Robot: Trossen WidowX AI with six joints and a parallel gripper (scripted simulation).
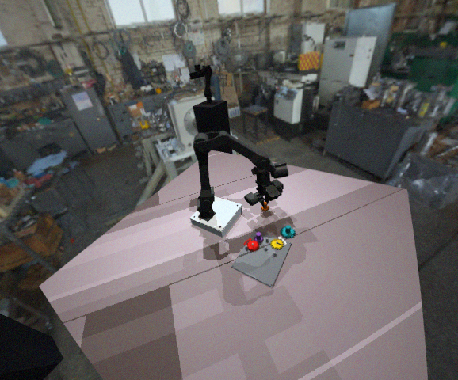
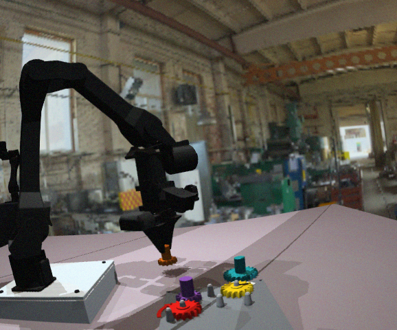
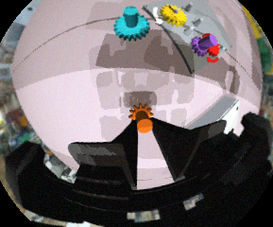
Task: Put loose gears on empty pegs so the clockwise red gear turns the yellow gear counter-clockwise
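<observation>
Now: the purple gear 17 cm to the right of my gripper tip, 5 cm ahead of it and 2 cm below it. Round my gripper tip: teal gear 15 cm ahead, 8 cm to the right, 3 cm below; yellow gear 16 cm to the right, 13 cm ahead, 3 cm below; small orange gear 1 cm below.
</observation>
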